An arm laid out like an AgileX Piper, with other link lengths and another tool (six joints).
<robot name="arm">
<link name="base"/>
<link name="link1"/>
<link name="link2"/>
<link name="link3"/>
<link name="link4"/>
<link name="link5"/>
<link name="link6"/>
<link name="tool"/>
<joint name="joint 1" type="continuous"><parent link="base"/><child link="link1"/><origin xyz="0 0 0.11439" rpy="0 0 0"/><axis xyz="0 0 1"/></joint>
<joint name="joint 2" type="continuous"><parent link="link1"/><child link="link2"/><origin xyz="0 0 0" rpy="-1.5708 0 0"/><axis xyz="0 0 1"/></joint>
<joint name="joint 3" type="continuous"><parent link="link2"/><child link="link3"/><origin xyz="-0.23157 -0.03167 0" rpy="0 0 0"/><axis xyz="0 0 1"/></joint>
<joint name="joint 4" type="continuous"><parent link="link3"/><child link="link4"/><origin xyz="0.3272 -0.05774 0" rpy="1.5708 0 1.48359"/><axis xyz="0 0 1"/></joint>
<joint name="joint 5" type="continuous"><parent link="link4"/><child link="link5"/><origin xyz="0 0 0" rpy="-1.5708 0 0"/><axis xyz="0 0 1"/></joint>
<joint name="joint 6" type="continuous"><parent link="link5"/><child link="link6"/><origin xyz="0 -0.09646 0" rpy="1.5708 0 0"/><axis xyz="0 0 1"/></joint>
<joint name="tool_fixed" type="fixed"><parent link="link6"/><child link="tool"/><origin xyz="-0.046 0.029 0.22" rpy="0 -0.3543 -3.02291"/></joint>
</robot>
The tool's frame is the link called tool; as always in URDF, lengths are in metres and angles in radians. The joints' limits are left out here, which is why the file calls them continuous.
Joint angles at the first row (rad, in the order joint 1, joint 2, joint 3, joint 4, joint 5, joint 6):
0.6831, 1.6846, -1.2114, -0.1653, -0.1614, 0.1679
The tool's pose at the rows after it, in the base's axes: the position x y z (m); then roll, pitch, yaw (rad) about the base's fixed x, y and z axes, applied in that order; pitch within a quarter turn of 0, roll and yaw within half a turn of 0:
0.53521, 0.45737, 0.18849, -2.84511, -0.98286, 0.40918
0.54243, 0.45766, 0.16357, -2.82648, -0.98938, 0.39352
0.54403, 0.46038, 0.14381, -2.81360, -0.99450, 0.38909
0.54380, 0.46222, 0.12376, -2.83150, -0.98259, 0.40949
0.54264, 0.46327, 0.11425, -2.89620, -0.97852, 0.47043
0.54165, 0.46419, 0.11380, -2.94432, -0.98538, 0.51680
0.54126, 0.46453, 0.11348, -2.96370, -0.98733, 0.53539
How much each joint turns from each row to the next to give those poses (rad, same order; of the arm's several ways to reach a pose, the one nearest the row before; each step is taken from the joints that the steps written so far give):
-0.0339, 0.0893, 0.0028, 0.0038, -0.1095, 0.0264
-0.0109, 0.0724, 0.0000, 0.0011, -0.0823, 0.0010
-0.0022, 0.0564, 0.0000, -0.0001, -0.0639, 0.0001
0.0000, 0.0388, 0.0000, -0.0009, -0.0247, -0.0086
0.0000, 0.0109, 0.0000, 0.0001, 0.0025, -0.0352
0.0000, 0.0000, 0.0000, -0.0001, -0.0010, -0.0282
0.0000, 0.0000, 0.0000, 0.0001, 0.0000, -0.0112

